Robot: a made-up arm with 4 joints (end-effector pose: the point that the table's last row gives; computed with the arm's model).
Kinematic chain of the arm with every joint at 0, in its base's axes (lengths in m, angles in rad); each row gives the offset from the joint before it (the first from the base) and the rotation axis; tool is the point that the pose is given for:
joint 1: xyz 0 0 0.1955 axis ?
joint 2: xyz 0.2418 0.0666 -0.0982 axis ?
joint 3: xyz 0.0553 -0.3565 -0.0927 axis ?
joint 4: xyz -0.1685 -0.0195 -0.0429 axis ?
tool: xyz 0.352 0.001 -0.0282
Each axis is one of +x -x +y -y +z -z.
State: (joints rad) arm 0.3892 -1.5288 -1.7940 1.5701
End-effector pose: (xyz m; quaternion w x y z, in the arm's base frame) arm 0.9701 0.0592 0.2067 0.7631 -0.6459 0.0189 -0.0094
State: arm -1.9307 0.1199 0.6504 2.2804
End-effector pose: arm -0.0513 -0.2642 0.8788 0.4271 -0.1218 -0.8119 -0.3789
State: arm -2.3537 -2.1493 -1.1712 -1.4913
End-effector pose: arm 0.2984 -0.0806 0.2395 0.2439 -0.1215 -0.9465 0.1730
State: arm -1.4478 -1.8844 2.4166 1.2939
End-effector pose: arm 0.8732 -0.1302 -0.2591 0.8734 0.4757 0.0812 0.0659
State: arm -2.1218 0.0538 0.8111 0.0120
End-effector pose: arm 0.4543 0.0789 0.5280 0.4411 -0.8056 -0.2189 0.3295
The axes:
joint 1: +x
joint 2: -z
joint 3: -y
joint 4: -z

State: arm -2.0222 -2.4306 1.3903 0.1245
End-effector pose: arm 0.3955 -0.2355 -0.2313 0.6850 0.0615 0.4965 0.5296
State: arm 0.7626 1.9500 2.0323 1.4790
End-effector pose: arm -0.4994 0.3159 0.1096 0.0038 -0.2122 -0.5733 -0.7914
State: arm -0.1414 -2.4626 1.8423 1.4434
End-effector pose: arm 0.5752 0.6811 -0.1945 0.5789 0.6997 0.3171 0.2734
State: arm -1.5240 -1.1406 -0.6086 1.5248
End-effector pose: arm 0.8574 -0.1783 0.5239 0.4765 -0.8572 -0.0746 -0.1806
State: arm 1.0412 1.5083 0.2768 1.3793
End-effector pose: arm -0.4795 0.2694 0.0881 0.1132 0.0547 0.3692 -0.9208
